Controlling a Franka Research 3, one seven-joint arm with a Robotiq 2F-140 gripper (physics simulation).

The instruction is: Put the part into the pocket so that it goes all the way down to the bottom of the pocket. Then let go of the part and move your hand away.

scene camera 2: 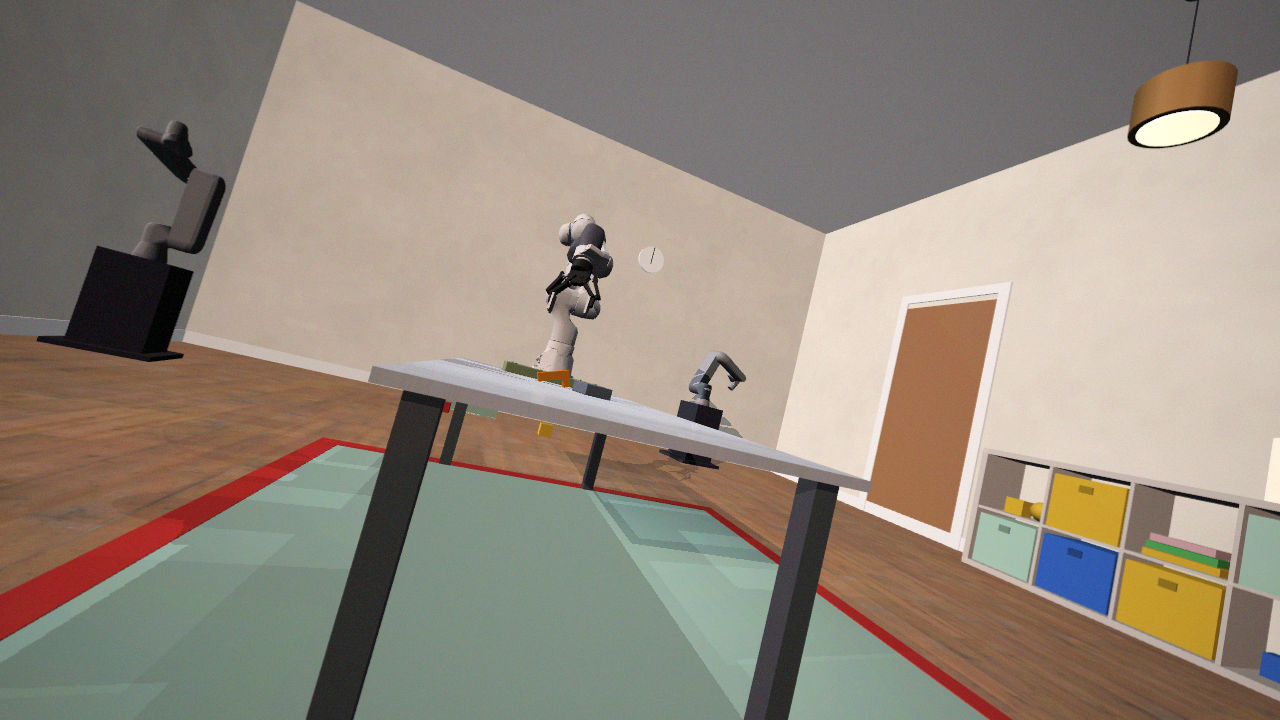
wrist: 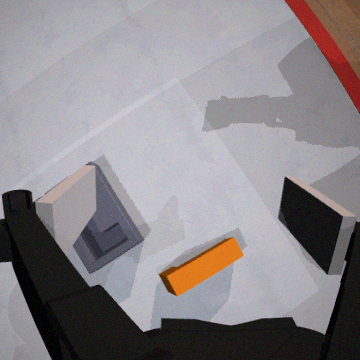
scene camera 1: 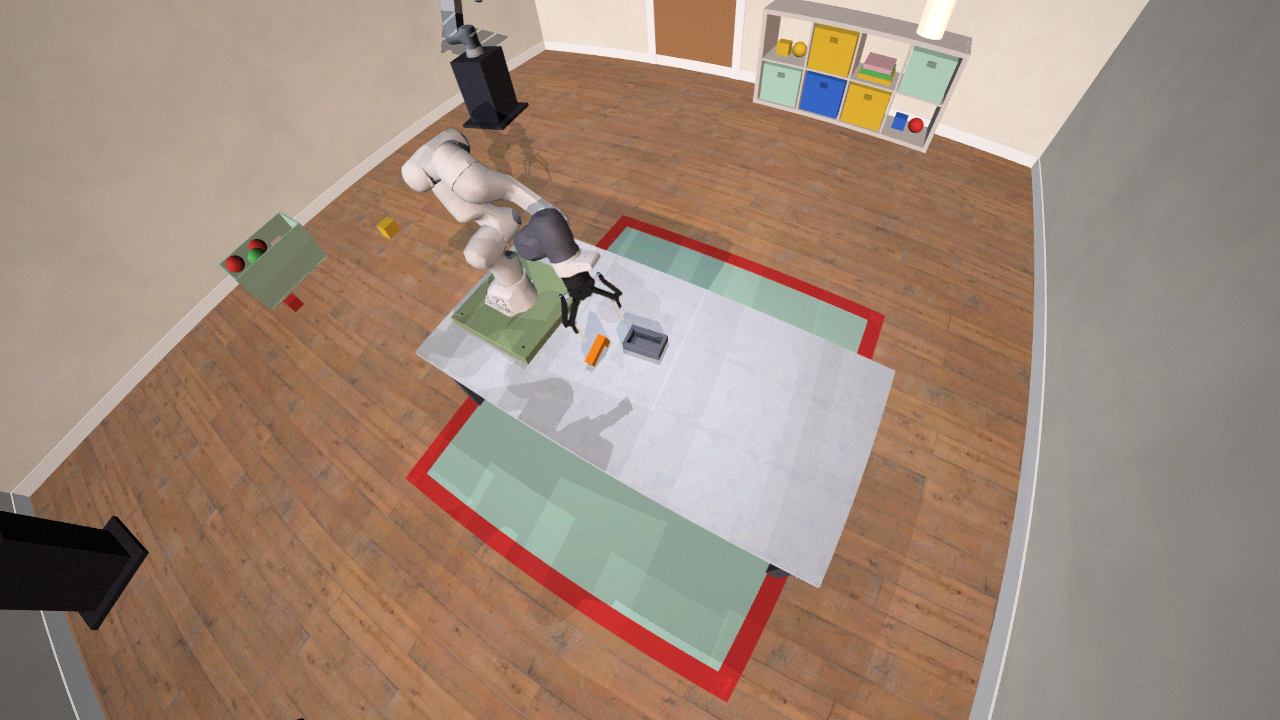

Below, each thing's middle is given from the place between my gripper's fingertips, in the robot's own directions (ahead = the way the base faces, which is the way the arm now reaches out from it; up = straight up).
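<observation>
As for the orange L-shaped block (wrist: 177,279), my hand is 220 mm above it, 40 mm to the right of it and 80 mm past it. The grey pocket block (scene camera 1: 639,340) is 230 mm below my hand, and it is also 130 mm to the left of my hand and 70 mm ahead of it. Of the things named here, going by their middles, the orange L-shaped block is the nearest to my hand.
</observation>
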